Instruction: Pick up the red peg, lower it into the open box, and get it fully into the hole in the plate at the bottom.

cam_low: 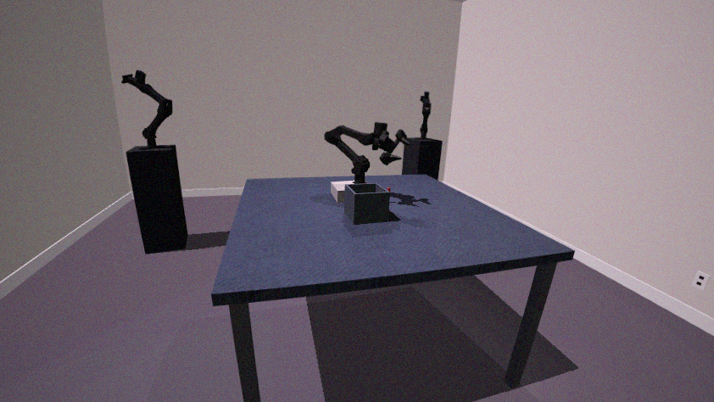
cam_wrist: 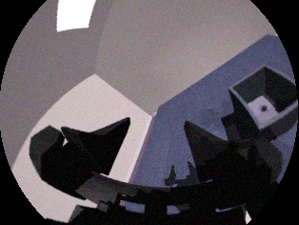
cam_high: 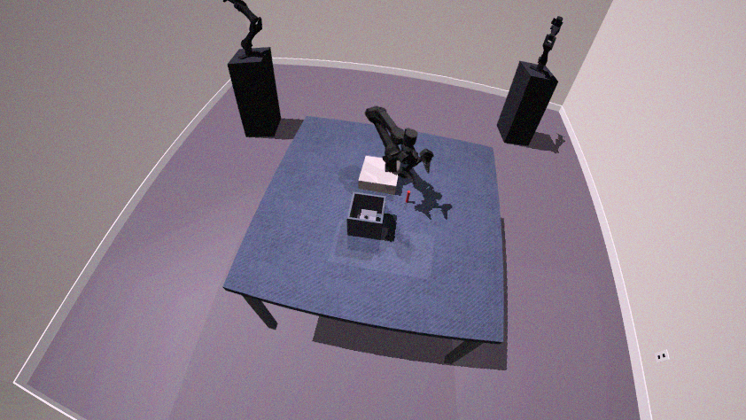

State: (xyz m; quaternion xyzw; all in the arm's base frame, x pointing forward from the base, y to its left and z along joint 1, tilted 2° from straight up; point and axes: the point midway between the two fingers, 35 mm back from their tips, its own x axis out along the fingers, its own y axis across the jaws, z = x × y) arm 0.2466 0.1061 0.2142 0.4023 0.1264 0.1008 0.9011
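Now: gripper tip 10 cm past the small red peg, 2 cm to the left of it and 25 cm above it. Also, from my gripper tip: pale plate 6 cm ahead, 23 cm to the right, 24 cm below.
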